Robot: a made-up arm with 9 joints. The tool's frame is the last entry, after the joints.
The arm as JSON. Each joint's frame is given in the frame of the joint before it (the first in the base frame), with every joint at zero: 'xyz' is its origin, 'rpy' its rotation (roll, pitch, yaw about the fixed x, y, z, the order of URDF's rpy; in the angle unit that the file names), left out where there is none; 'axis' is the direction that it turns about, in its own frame. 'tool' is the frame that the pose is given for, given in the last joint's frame.
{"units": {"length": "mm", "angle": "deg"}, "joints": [
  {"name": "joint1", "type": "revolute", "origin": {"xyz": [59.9, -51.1, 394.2], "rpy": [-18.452, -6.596, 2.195]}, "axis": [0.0, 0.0, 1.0]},
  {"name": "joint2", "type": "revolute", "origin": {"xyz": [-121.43, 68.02, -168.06], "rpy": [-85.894, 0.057, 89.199]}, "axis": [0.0, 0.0, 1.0]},
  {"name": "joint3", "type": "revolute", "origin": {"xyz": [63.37, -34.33, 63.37], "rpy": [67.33, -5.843, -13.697]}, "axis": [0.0, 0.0, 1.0]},
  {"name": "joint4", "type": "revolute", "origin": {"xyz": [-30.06, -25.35, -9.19], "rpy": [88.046, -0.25, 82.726]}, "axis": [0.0, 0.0, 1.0]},
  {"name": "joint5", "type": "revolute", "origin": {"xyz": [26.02, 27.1, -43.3], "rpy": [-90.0, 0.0, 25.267]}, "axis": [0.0, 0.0, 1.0]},
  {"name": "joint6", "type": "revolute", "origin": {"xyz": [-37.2, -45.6, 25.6], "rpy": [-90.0, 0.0, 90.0]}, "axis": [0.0, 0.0, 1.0]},
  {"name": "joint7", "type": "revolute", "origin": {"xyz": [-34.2, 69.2, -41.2], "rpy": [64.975, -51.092, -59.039]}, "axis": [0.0, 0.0, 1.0]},
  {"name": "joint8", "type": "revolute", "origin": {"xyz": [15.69, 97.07, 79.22], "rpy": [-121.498, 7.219, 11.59]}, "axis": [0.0, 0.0, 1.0]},
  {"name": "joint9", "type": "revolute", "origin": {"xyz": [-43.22, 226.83, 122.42], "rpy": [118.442, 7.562, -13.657]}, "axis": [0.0, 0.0, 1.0]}
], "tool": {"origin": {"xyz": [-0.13, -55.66, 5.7], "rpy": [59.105, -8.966, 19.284]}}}
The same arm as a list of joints. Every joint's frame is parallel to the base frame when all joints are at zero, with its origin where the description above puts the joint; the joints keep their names.
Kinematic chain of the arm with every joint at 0, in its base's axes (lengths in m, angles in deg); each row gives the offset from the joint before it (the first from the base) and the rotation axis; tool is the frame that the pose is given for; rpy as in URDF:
joint1: xyz 0.0599 -0.0511 0.3942 axis -0.121001 0.312104 0.942311
joint2: xyz -0.1002 0.0075 -0.1937 axis -0.99867 -0.0023 -0.051498
joint3: xyz -0.0641 0.0708 0.0094 axis -0.430518 0.034101 0.901938
joint4: xyz 0.0297 -0.0269 0.005 axis +y
joint5: xyz -0.0351 -0.0433 0.0134 axis +z
joint6: xyz 0.0372 0.0456 0.0256 axis +x
joint7: xyz -0.0412 0.0342 -0.0692 axis 0.265688 0.946358 0.183892
joint8: xyz 0.0885 0.0699 -0.0568 axis 0.146797 -0.414392 -0.898182
joint9: xyz -0.138 -0.2136 -0.0603 axis 0.149707 0.984049 0.096105
tool: xyz -0.0208 0.0039 0.0518 rpy -25.89 -3.72 0.01

